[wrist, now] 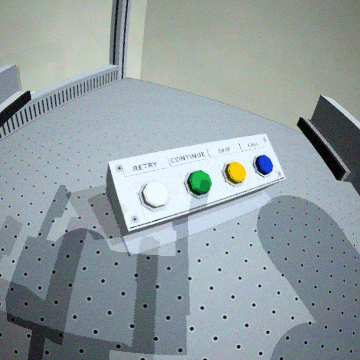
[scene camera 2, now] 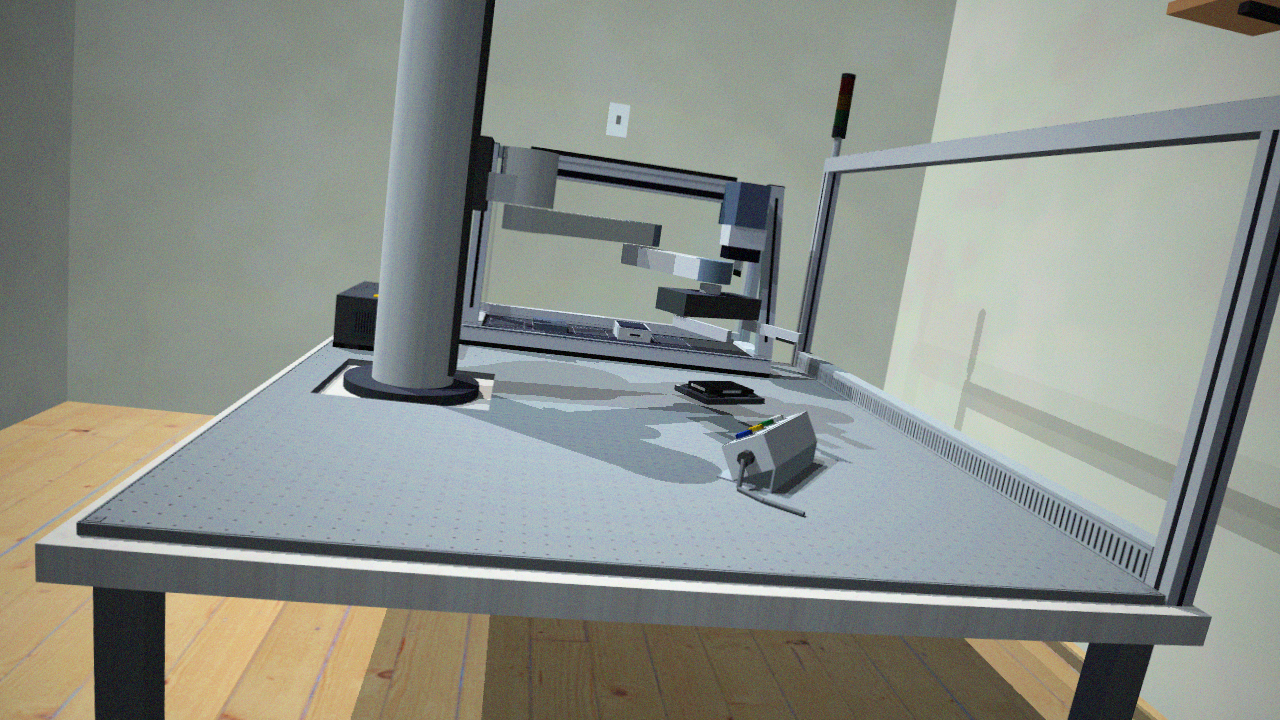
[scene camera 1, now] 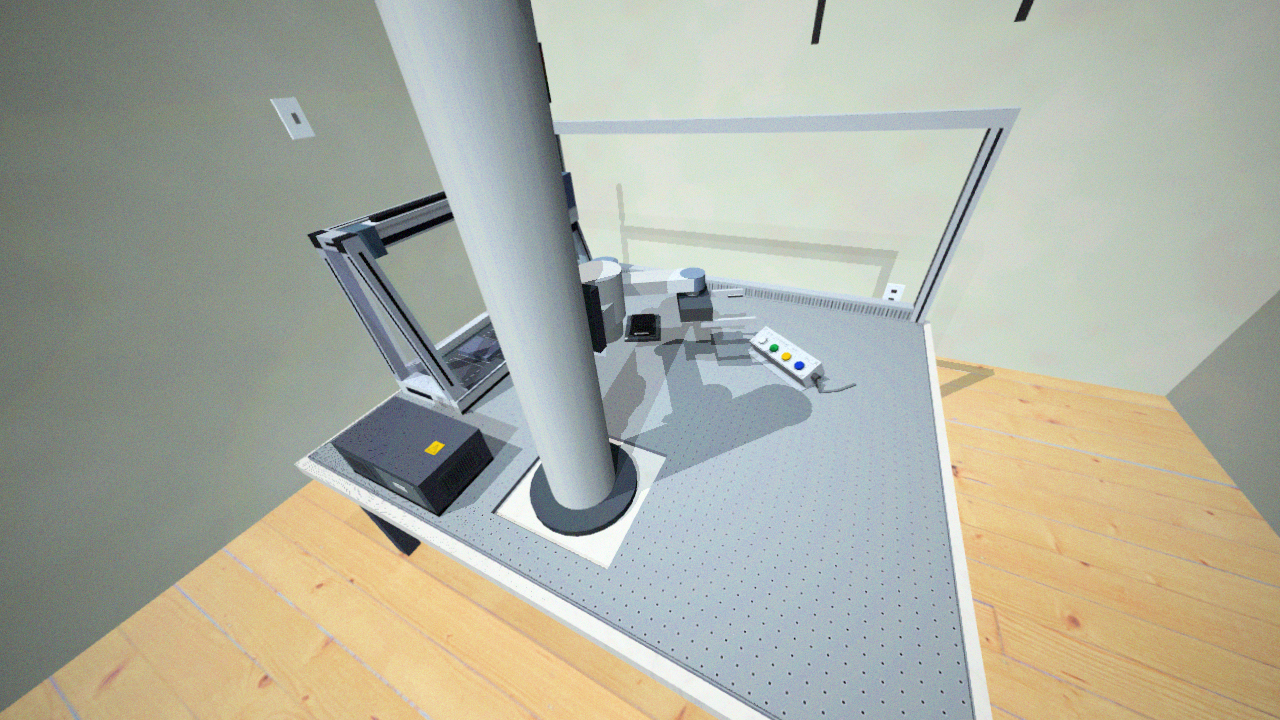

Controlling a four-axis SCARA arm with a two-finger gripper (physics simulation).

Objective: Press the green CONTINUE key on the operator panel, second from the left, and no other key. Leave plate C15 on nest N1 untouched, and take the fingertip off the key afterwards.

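Frame: origin at the arm's base, x down, y right, z back, level; millimetres.
Seen in the pictures: gripper, fingertip midpoint: [wrist: 165,81] [scene camera 2: 765,338] [scene camera 1: 748,305]; arm's base, link origin: [scene camera 2: 412,388] [scene camera 1: 584,485].
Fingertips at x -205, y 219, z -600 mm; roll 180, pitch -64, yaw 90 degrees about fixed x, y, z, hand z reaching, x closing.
Observation:
Offsets run from my fingertips to a thing's top centre. "spot": to the spot under its first point.
The operator panel {dx +108, dy +124, dz +1 mm} [scene camera 1: 812,366] [scene camera 2: 780,456] [wrist: 175,179] is a tilted white box on the table. Its green CONTINUE key {dx +118, dy +90, dz +4 mm} [scene camera 1: 774,348] [scene camera 2: 766,422] [wrist: 200,182] is second from the left, between the white RETRY key {dx +118, dy +50, dz -26 mm} [wrist: 156,195] and the yellow SKIP key {dx +118, dy +130, dz +34 mm} [wrist: 235,172]. The blue CALL key {dx +118, dy +170, dz +64 mm} [wrist: 264,164] is at the right end. My gripper [scene camera 1: 749,307] [scene camera 2: 775,342] [wrist: 165,81] is open and empty, above the table and apart from the panel. A black block {dx +166, dy -377, dz -42 mm} [scene camera 1: 642,325] [scene camera 2: 718,388] sits on a low dark base. I cannot read whether it is plate C15 on nest N1.
The arm's column [scene camera 1: 528,268] [scene camera 2: 429,197] stands on the table. A framed station [scene camera 1: 384,313] [scene camera 2: 617,356] with a small white box {spot: dx +121, dy -720, dz +118 mm} [scene camera 2: 632,332] is behind. A dark box {spot: dx +77, dy -560, dz +750 mm} [scene camera 1: 411,452] stands near the column. A cable [scene camera 1: 838,388] [scene camera 2: 774,503] leaves the panel. A frame post {dx -375, dy +486, dz -424 mm} [scene camera 1: 962,223] stands at the table's edge.

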